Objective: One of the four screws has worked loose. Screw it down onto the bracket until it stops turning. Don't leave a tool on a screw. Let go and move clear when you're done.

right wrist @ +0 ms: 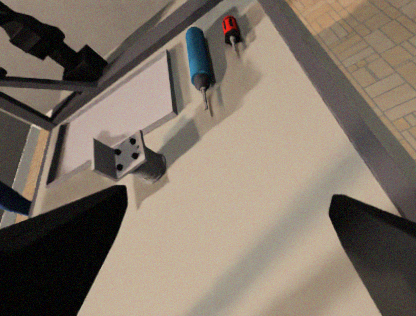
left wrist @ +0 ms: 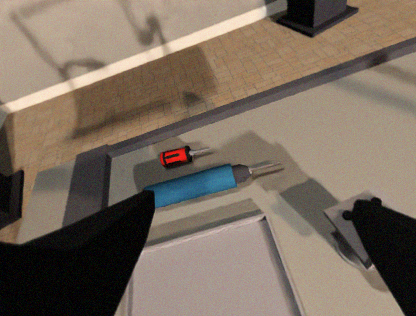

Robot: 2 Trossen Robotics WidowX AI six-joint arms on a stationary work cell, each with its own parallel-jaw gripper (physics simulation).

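Frame: origin at the left arm's base, x back, y up, z left, level; metres.
Seen in the pictures: left gripper, fingertip midpoint: [right wrist: 8,43] [left wrist: 251,204]; right gripper, fingertip midpoint: [right wrist: 228,199]; left arm's base, origin of the base link: [right wrist: 74,62].
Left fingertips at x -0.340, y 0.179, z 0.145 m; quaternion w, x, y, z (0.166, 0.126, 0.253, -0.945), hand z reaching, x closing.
Offsets run from my left fingertips to a thing's middle. "spot": to the spot under its first point.
A grey angled bracket {dx -0.125, dy -0.173, dz +0.027 m} [left wrist: 345,228] [right wrist: 128,159] stands on a round grey base {dx -0.125, dy -0.225, dz +0.027 m} [right wrist: 154,167]. Several black screws show on its plate in the right wrist view; which one is loose I cannot tell. A blue screwdriver {dx +0.030, dy -0.237, dz +0.192 m} [left wrist: 197,185] [right wrist: 198,55] and a short red-and-black screwdriver {dx +0.056, dy -0.242, dz +0.277 m} [left wrist: 175,157] [right wrist: 229,27] lie side by side on the table. My left gripper [left wrist: 251,204] is open and empty; its right finger overlaps part of the bracket in the left wrist view. My right gripper [right wrist: 228,199] is open and empty, with the bracket beyond its left fingertip.
A shallow pale tray {spot: dx -0.022, dy -0.241, dz +0.033 m} [left wrist: 283,265] [right wrist: 172,90] lies beside the blue screwdriver and the bracket. A raised dark edge [left wrist: 250,101] [right wrist: 345,120] borders the table, with tiled floor beyond. Dark arm-like parts [right wrist: 37,40] show at the upper left of the right wrist view.
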